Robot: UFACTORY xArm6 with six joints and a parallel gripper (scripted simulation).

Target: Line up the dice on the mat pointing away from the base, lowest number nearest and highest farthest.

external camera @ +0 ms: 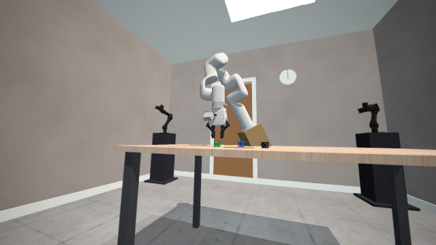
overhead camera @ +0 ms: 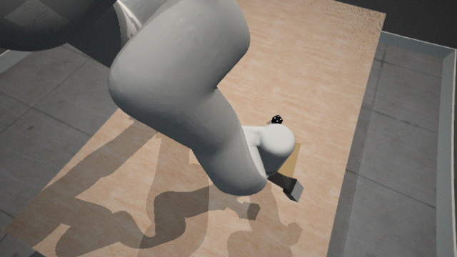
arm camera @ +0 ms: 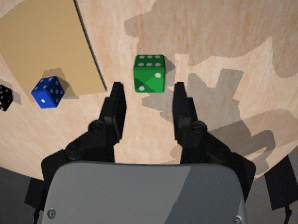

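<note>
Right now my hand is 5 cm above the green die. Round my hand: tan mat 13 cm to the left, 6 cm below, 4 cm ahead; then black die 25 cm to the left, 5 cm below, 1 cm behind; then blue die 13 cm to the left, 5 cm below, 1 cm behind.
</note>
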